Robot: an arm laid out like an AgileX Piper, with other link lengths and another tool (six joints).
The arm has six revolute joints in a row. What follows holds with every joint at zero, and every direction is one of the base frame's.
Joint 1 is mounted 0.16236 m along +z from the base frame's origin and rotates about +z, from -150 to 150 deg.
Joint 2 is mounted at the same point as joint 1 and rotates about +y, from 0 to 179.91 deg.
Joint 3 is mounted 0.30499 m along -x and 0.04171 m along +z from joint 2 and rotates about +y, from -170 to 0 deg.
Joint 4 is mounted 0.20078 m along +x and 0.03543 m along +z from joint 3 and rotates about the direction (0.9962, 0, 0.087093), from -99.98 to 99.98 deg.
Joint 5 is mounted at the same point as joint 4 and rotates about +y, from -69.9 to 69.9 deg.
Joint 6 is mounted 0.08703 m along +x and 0.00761 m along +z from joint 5 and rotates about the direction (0.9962, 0, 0.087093), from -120 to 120 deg.
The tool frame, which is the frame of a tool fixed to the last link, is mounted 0.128 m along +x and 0.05 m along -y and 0.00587 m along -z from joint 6; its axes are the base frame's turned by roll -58.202, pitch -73.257 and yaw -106.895 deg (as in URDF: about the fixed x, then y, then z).
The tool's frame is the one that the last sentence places.
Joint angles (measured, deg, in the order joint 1, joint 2, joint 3, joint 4, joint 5, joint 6), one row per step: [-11.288, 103.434, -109.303, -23.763, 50.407, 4.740]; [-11.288, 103.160, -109.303, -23.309, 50.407, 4.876]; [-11.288, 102.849, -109.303, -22.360, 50.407, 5.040]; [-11.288, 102.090, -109.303, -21.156, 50.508, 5.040]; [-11.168, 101.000, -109.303, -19.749, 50.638, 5.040]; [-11.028, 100.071, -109.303, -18.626, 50.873, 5.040]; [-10.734, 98.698, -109.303, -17.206, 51.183, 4.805]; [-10.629, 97.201, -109.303, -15.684, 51.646, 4.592]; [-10.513, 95.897, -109.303, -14.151, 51.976, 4.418]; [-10.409, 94.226, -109.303, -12.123, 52.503, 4.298]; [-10.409, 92.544, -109.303, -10.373, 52.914, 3.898]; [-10.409, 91.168, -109.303, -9.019, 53.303, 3.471]
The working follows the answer.
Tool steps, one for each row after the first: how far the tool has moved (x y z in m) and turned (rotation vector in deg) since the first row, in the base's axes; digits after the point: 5 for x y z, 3 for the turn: [-0.00072, 0.00133, 0.00116, 0.477, -0.417, 0.009]; [-0.00117, 0.00390, 0.00164, 1.442, -0.977, 0.100]; [-0.00332, 0.00743, 0.00505, 2.476, -1.859, 0.312]; [-0.00630, 0.01266, 0.01062, 3.646, -3.073, 0.706]; [-0.00918, 0.01723, 0.01517, 4.602, -3.976, 1.041]; [-0.01330, 0.02401, 0.02256, 5.610, -5.188, 1.753]; [-0.01899, 0.02988, 0.03021, 6.730, -6.413, 2.287]; [-0.02360, 0.03583, 0.03668, 7.886, -7.581, 2.887]; [-0.03003, 0.04350, 0.04447, 9.515, -9.026, 3.602]; [-0.03688, 0.04978, 0.05321, 10.614, -10.433, 4.389]; [-0.04280, 0.05477, 0.06031, 11.362, -11.482, 5.092]
Tool pose at each row, in the base's axes (x y z in m, rotation vector in deg; rounded; the steps above come from the unrounded poses): [0.42137, -0.20269, 0.38640, 152.735, -24.372, 78.732]; [0.42065, -0.20136, 0.38757, 152.877, -24.786, 79.388]; [0.42020, -0.19879, 0.38804, 153.366, -25.506, 80.342]; [0.41805, -0.19526, 0.39145, 153.779, -26.164, 81.798]; [0.41507, -0.19004, 0.39702, 154.188, -26.738, 83.801]; [0.41219, -0.18547, 0.40157, 154.568, -27.182, 85.327]; [0.40807, -0.17869, 0.40896, -154.966, 27.204, -87.403]; [0.40238, -0.17281, 0.41661, -152.943, 27.133, -88.112]; [0.39777, -0.16686, 0.42309, -150.933, 26.978, -88.687]; [0.39134, -0.15919, 0.43087, -148.311, 26.931, -89.229]; [0.38449, -0.15292, 0.43962, -146.094, 26.487, -90.040]; [0.37857, -0.14792, 0.44672, -144.468, 25.957, -90.654]

